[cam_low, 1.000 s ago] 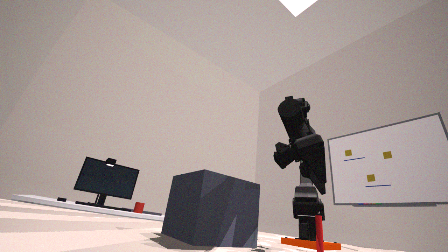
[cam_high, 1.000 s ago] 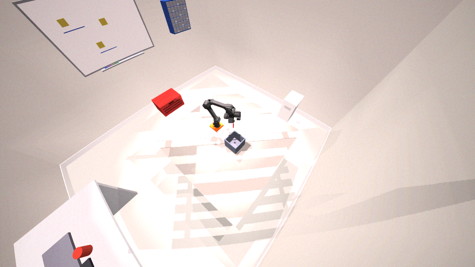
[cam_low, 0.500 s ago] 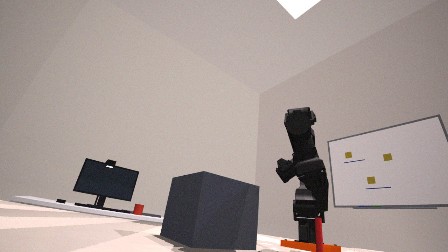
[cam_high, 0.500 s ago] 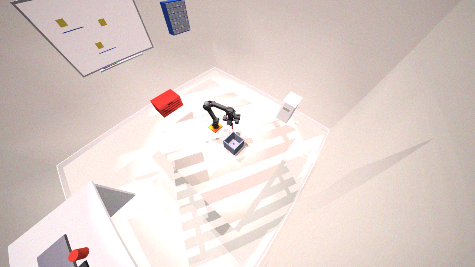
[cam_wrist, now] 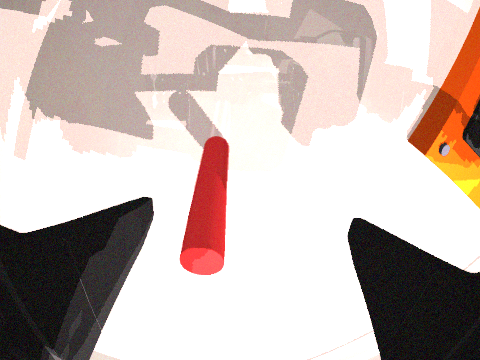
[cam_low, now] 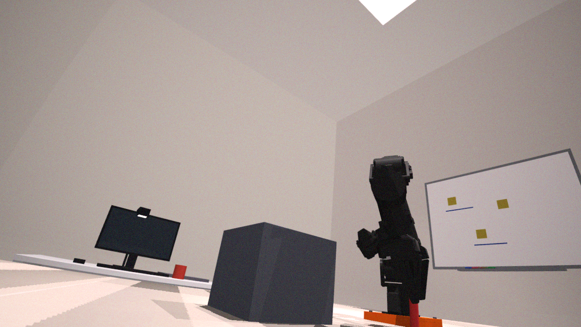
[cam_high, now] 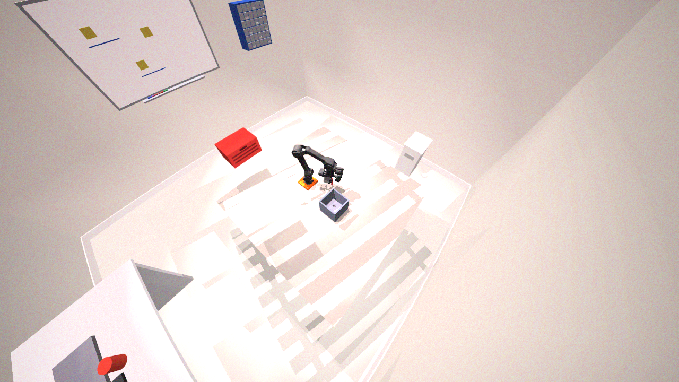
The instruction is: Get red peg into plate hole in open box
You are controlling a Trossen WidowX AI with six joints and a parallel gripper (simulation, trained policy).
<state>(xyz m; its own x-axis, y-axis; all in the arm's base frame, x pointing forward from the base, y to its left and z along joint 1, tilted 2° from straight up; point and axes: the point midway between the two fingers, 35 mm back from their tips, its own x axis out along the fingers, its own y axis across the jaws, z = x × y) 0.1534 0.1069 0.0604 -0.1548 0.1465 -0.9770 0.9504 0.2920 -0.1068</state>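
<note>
Now: the red peg 20 mm ahead of my gripper tip and 10 mm below it. The rest, counted from my gripper tip: plate: 190 mm to the right, 180 mm ahead.
</note>
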